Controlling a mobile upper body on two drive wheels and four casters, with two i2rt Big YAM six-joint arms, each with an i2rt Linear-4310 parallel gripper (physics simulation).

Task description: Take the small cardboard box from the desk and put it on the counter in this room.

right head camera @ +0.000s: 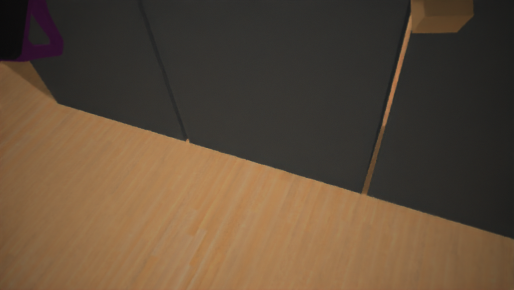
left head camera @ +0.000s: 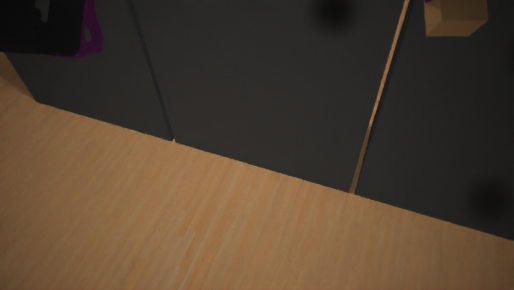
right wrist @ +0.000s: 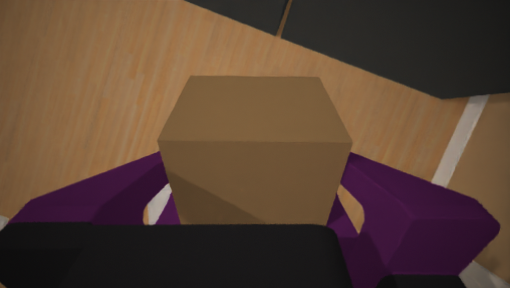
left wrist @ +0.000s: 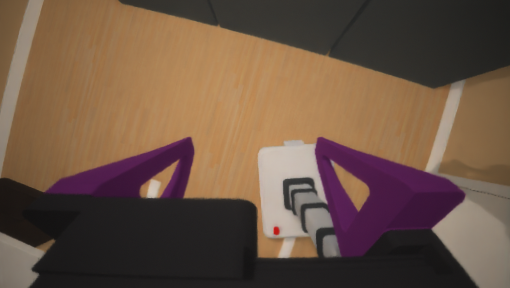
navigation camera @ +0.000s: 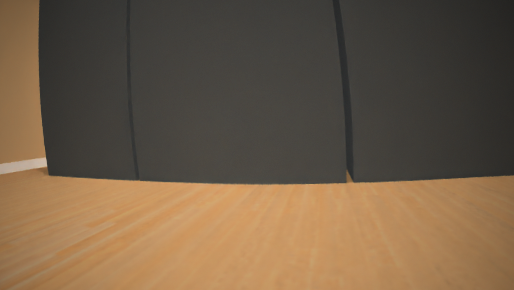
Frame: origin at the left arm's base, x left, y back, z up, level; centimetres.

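Seen in the pictures: left gripper, fingertip midpoint: (right head camera: 11,45) (left head camera: 46,41) (left wrist: 254,144); right gripper, fingertip midpoint: (right wrist: 253,145).
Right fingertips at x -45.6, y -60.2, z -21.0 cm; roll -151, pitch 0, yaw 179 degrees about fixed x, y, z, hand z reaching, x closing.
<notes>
A point is followed by its place in that frame.
The small cardboard box (right wrist: 257,150) @(x -45.7, y -60.7, z -15.7 cm) (left head camera: 457,21) @(x -44.6, y -53.5, z -20.6 cm) (right head camera: 442,17) @(x -44.8, y -53.5, z -20.6 cm) is brown and is held between the purple fingers of my right gripper (right wrist: 253,145) @(x -45.6, y -60.2, z -21.0 cm), which is shut on it, above the wooden floor. In both head views the box shows at the top right, in front of the dark panels. My left gripper (left wrist: 254,144) @(x -0.1, y -37.3, z -11.3 cm) is open, with its two purple fingers wide apart and no object between them. Part of it shows at the top left of both head views. The desk and a counter top do not show clearly in these views.
Large dark grey panels (left head camera: 260,75) @(x -17.4, y -118.7, z -82.7 cm) (right head camera: 280,85) @(x -21.9, y -117.0, z -86.4 cm) (navigation camera: 235,90) @(x -21.4, y -117.2, z -105.5 cm) with narrow gaps stand upright on the wooden floor (navigation camera: 240,235) @(x -20.2, y -75.6, z -141.0 cm) in front. My white base (left wrist: 275,165) @(x -8.0, y -20.0, z -115.0 cm) shows below in the left wrist view. A tan wall (navigation camera: 19,80) @(x 187.2, y -215.8, z -55.3 cm) with a white baseboard (navigation camera: 22,165) @(x 187.8, y -210.6, z -136.3 cm) is at the far left of the navigation view.
</notes>
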